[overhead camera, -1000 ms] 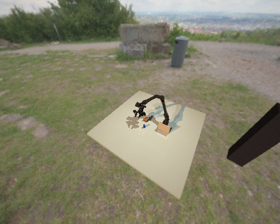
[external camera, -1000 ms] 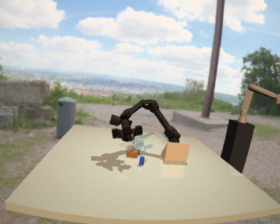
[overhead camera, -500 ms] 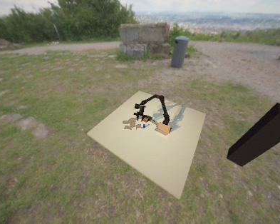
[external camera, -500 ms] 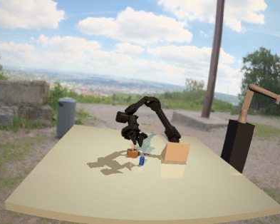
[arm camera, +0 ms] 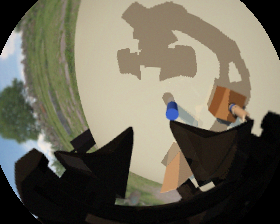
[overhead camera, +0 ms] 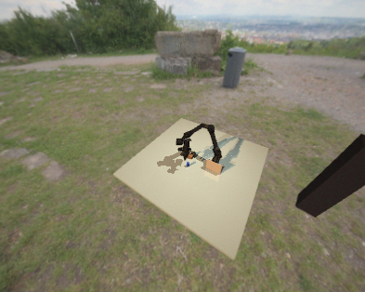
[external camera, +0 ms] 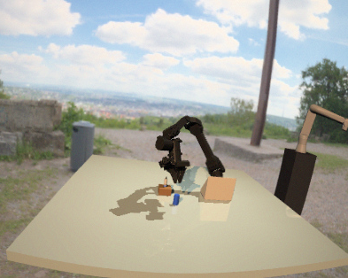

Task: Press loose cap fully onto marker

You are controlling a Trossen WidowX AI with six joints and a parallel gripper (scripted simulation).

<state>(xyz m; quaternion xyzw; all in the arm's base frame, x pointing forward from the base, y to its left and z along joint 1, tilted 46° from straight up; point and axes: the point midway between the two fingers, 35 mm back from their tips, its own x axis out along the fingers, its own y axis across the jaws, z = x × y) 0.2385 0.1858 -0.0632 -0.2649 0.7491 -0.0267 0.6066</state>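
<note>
Now: gripper tip 1 cm past the blue cap, 3 cm to the left of it and 10 cm above it. From my gripper tip the other things lie so: orange holder block 6 cm ahead, 16 cm to the right, 11 cm below.
</note>
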